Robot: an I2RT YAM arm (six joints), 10 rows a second.
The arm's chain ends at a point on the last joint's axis. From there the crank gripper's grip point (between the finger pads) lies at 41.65 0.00 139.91 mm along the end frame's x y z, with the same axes.
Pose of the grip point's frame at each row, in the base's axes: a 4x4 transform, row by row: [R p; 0 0 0 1], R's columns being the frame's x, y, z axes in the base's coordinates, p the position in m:
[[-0.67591 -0.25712 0.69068 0.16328], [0.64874 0.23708 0.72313 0.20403], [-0.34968 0.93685 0.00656 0.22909], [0 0 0 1]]
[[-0.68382 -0.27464 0.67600 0.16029], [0.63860 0.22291 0.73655 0.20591], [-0.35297 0.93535 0.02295 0.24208], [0 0 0 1]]
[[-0.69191 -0.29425 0.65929 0.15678], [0.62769 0.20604 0.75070 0.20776], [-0.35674 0.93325 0.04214 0.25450], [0 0 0 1]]
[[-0.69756 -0.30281 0.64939 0.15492], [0.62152 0.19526 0.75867 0.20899], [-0.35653 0.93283 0.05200 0.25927], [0 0 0 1]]
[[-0.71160 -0.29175 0.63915 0.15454], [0.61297 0.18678 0.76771 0.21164], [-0.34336 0.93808 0.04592 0.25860], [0 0 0 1]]
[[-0.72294 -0.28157 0.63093 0.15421], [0.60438 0.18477 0.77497 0.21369], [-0.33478 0.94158 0.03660 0.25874], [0 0 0 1]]
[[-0.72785 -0.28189 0.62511 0.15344], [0.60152 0.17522 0.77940 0.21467], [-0.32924 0.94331 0.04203 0.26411], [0 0 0 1]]
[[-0.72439 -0.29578 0.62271 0.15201], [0.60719 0.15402 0.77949 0.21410], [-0.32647 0.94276 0.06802 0.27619], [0 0 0 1]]
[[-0.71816 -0.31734 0.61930 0.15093], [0.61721 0.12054 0.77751 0.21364], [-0.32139 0.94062 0.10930 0.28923], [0 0 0 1]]
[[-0.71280 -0.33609 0.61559 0.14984], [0.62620 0.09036 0.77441 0.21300], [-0.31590 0.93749 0.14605 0.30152], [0 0 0 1]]
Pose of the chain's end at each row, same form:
[[-0.67591 -0.25712 0.69068 0.09480], [0.64874 0.23708 0.72313 0.07584], [-0.34968 0.93685 0.00656 0.24274], [0 0 0 1]]
[[-0.68382 -0.27464 0.67600 0.09419], [0.63860 0.22291 0.73655 0.07626], [-0.35297 0.93535 0.02295 0.25357], [0 0 0 1]]
[[-0.69191 -0.29425 0.65929 0.09336], [0.62769 0.20604 0.75070 0.07659], [-0.35674 0.93325 0.04214 0.26346], [0 0 0 1]]
[[-0.69756 -0.30281 0.64939 0.09312], [0.62152 0.19526 0.75867 0.07696], [-0.35653 0.93283 0.05200 0.26684], [0 0 0 1]]
[[-0.71160 -0.29175 0.63915 0.09475], [0.61297 0.18678 0.76771 0.07870], [-0.34336 0.93808 0.04592 0.26648], [0 0 0 1]]
[[-0.72294 -0.28157 0.63093 0.09605], [0.60438 0.18477 0.77497 0.08009], [-0.33478 0.94158 0.03660 0.26756], [0 0 0 1]]
[[-0.72785 -0.28189 0.62511 0.09630], [0.60152 0.17522 0.77940 0.08057], [-0.32924 0.94331 0.04203 0.27194], [0 0 0 1]]
[[-0.72439 -0.29578 0.62271 0.09506], [0.60719 0.15402 0.77949 0.07975], [-0.32647 0.94276 0.06802 0.28027], [0 0 0 1]]
[[-0.71816 -0.31734 0.61930 0.09420], [0.61721 0.12054 0.77751 0.07915], [-0.32139 0.94062 0.10930 0.28732], [0 0 0 1]]
[[-0.71280 -0.33609 0.61559 0.09340], [0.62620 0.09036 0.77441 0.07857], [-0.31590 0.93749 0.14605 0.29424], [0 0 0 1]]

